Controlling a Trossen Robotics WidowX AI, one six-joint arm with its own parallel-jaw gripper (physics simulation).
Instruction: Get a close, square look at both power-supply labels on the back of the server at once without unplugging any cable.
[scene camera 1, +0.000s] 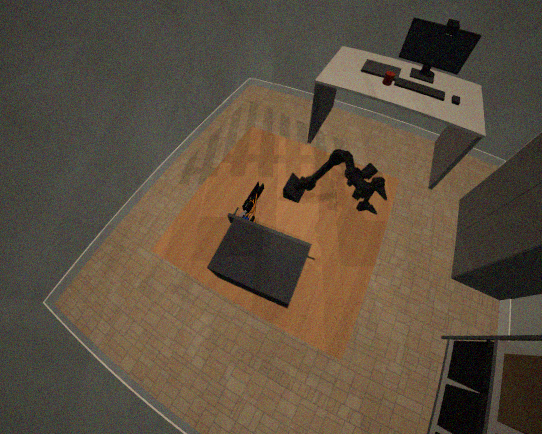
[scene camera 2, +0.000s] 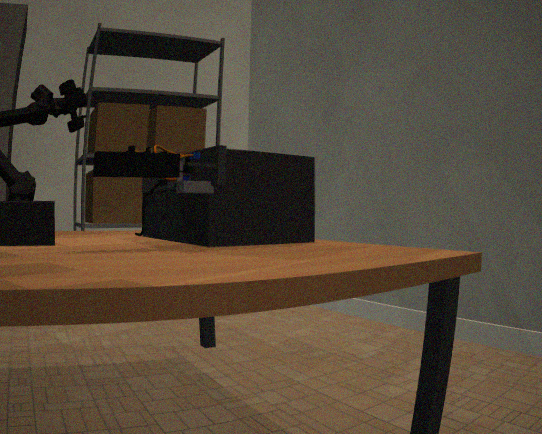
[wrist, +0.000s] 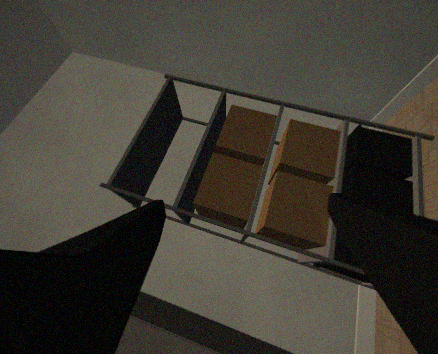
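Observation:
The server's dark box stands on the wooden table. Orange cables and blue connectors show at its back. A black bar-like part extends out from that back, beside the cables. The power-supply labels cannot be made out in the scene views, and the server does not show in the wrist view. My gripper is open and empty, raised above the table and apart from the server. Its two dark fingers stand wide apart in the wrist view.
A shelf rack with brown boxes stands beyond the table. A white desk carries a monitor, a keyboard and a red mug. A tall dark cabinet stands at the right.

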